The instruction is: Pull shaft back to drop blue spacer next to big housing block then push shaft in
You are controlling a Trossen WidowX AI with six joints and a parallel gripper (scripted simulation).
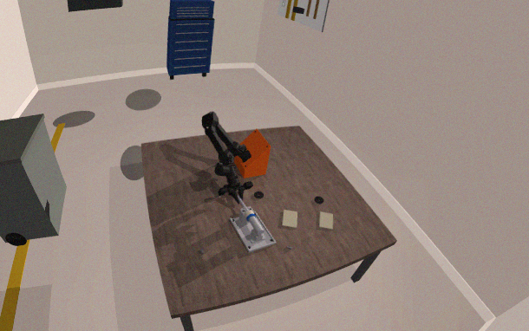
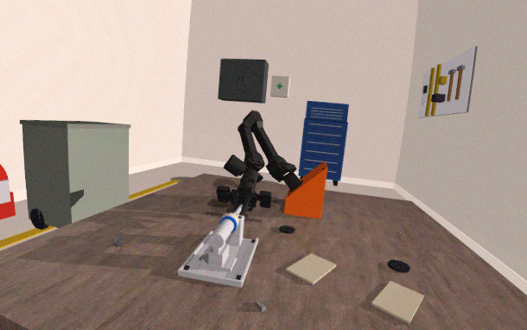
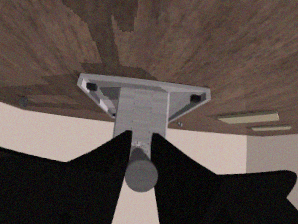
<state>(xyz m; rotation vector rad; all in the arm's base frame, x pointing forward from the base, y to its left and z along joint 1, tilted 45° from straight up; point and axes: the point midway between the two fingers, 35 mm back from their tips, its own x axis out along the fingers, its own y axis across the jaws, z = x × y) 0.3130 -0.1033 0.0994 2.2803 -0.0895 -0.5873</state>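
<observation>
Now: the blue spacer 120 mm ahead of my gripper tip, 10 mm to the left of it and 20 mm above it. The rest, counted from my gripper tip: grey fixture plate (160 mm ahead, 20 mm to the left, 10 mm below); then bolt (300 mm ahead, 160 mm to the left, 60 mm below).
</observation>
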